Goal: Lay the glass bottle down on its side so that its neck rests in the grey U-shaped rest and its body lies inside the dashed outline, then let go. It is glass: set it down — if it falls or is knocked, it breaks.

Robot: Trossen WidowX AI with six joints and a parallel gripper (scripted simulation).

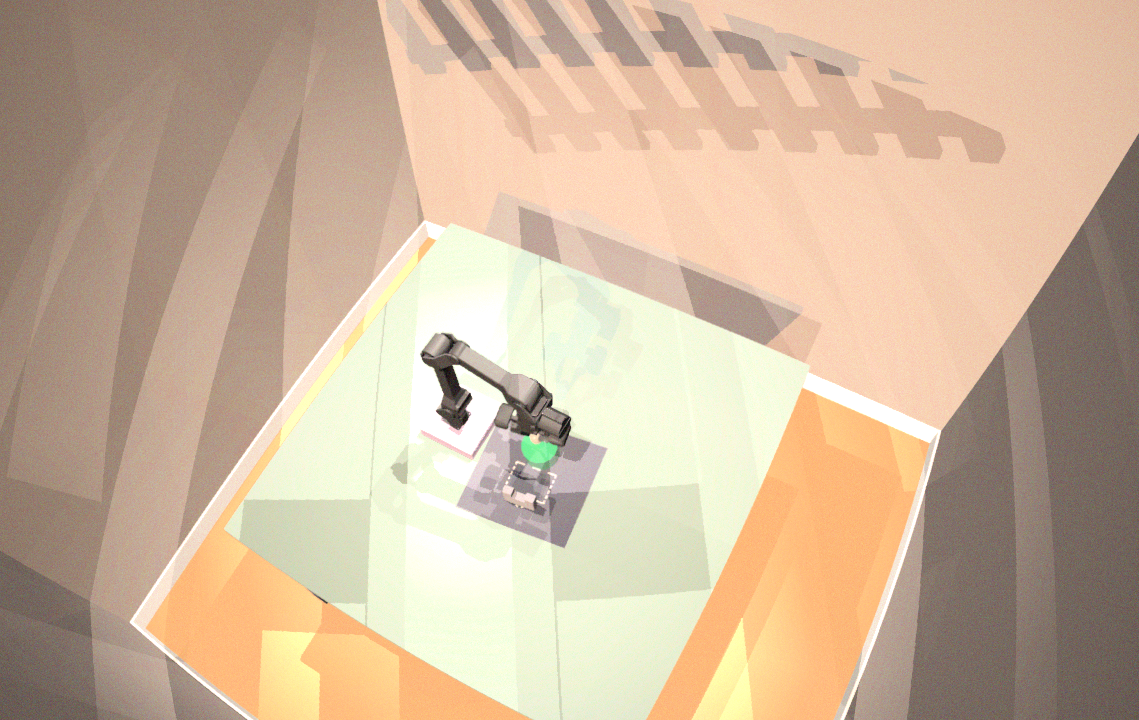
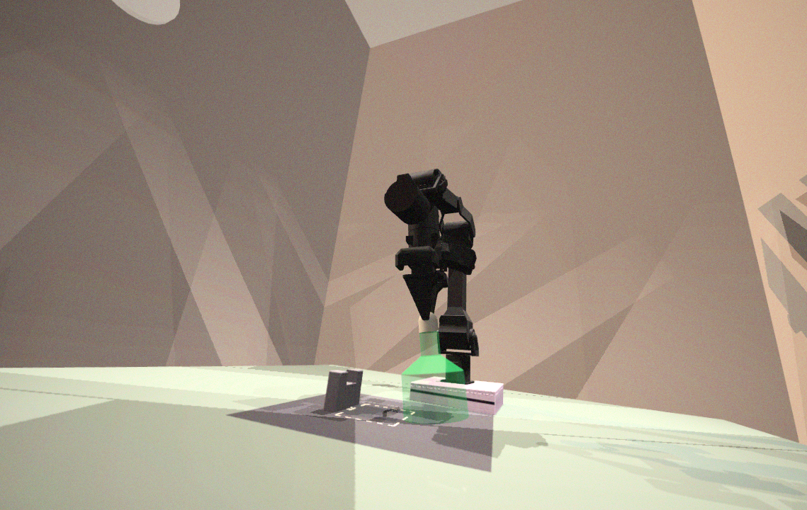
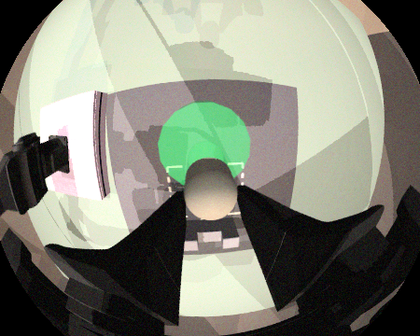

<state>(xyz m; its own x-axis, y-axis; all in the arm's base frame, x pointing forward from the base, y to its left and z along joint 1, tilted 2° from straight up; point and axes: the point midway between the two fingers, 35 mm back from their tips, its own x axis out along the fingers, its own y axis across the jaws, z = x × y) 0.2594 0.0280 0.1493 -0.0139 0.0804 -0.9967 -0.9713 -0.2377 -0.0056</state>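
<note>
Right now my gripper tip is 5 cm above the green glass bottle and 1 cm to the right of it. The rest, counted from my gripper tip: dark grey mat: 15 cm below, 5 cm to the right, 1 cm ahead.
</note>
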